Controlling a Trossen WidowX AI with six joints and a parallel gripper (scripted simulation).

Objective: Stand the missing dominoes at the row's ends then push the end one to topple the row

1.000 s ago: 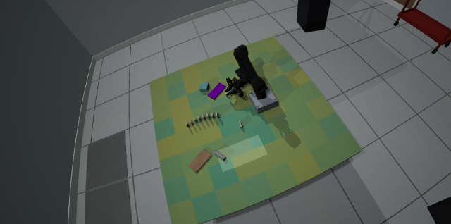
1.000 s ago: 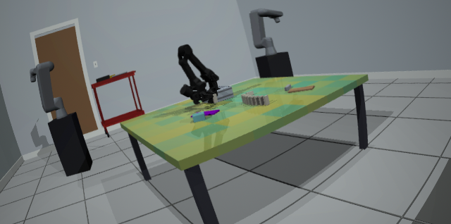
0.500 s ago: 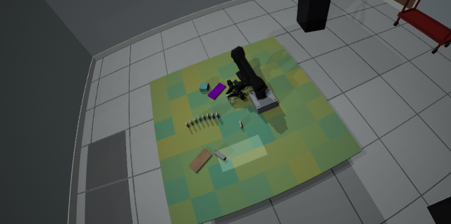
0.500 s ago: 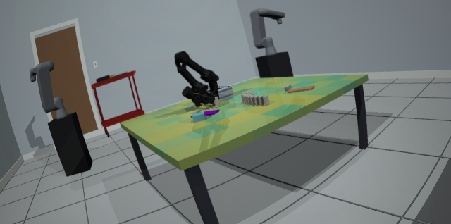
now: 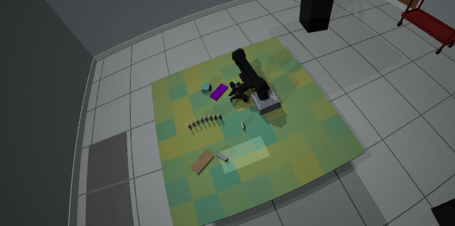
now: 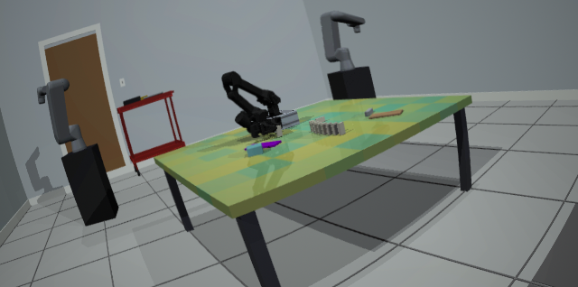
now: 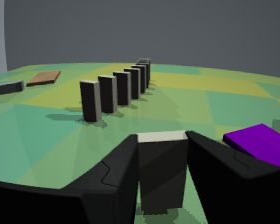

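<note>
The flat purple piece lies 70 mm ahead of my gripper tip, 120 mm to the right of it and 50 mm below it. Round my gripper tip: teal block (170 mm ahead, 180 mm to the right, 30 mm below); then grey piece (120 mm ahead, 420 mm to the left, 40 mm below); then flat brown board (260 mm ahead, 430 mm to the left, 50 mm below).
</note>
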